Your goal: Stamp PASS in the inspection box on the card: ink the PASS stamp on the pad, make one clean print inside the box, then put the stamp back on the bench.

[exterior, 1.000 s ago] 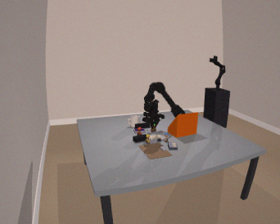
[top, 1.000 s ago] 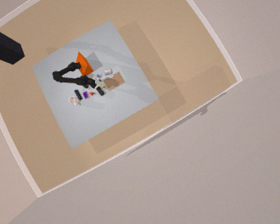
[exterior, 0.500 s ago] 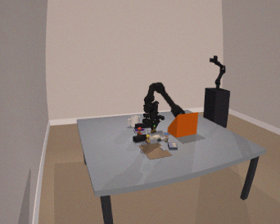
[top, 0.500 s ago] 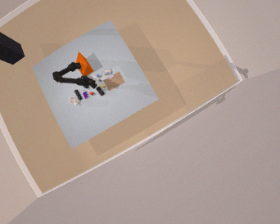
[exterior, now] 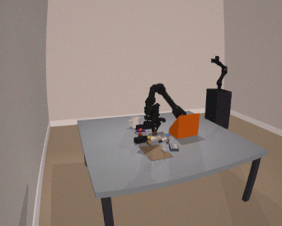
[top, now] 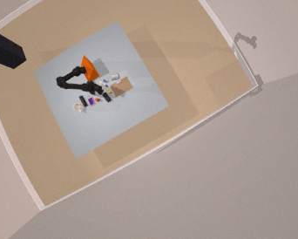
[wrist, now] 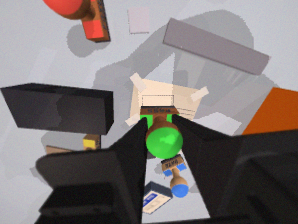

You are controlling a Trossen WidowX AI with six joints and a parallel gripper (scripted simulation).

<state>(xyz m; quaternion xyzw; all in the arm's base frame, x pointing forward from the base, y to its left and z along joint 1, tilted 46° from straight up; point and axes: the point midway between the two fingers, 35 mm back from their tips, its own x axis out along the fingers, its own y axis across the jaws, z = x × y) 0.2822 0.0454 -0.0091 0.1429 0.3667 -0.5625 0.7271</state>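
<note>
My gripper tip is 50 mm above the cream card and 20 mm past it. Round my gripper tip: long grey bar: 90 mm to the right, 50 mm below, 50 mm behind; then red-knobbed stamp: 90 mm ahead, 70 mm to the right, 30 mm below; then green-knobbed stamp: right at my gripper tip.
</note>
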